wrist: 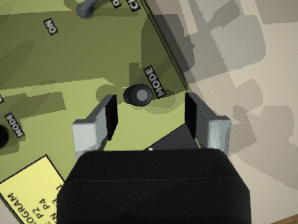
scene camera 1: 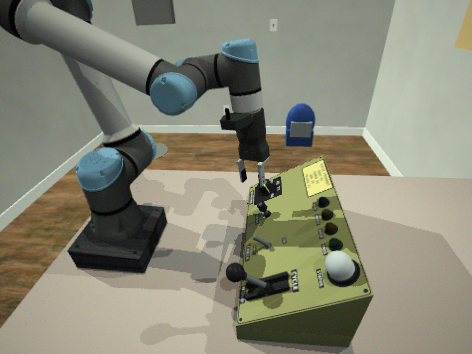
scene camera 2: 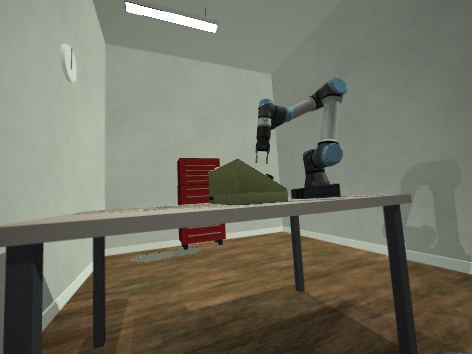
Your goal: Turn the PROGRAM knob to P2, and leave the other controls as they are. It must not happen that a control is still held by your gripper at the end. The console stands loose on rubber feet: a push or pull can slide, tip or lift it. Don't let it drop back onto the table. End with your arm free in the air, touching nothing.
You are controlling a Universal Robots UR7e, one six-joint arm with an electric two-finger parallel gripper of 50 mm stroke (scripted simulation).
Labels:
olive console: wrist; scene camera 1; scene camera 2 236, 183
same spot on olive console: (wrist: 64, 64) = (scene camera 1: 285, 226)

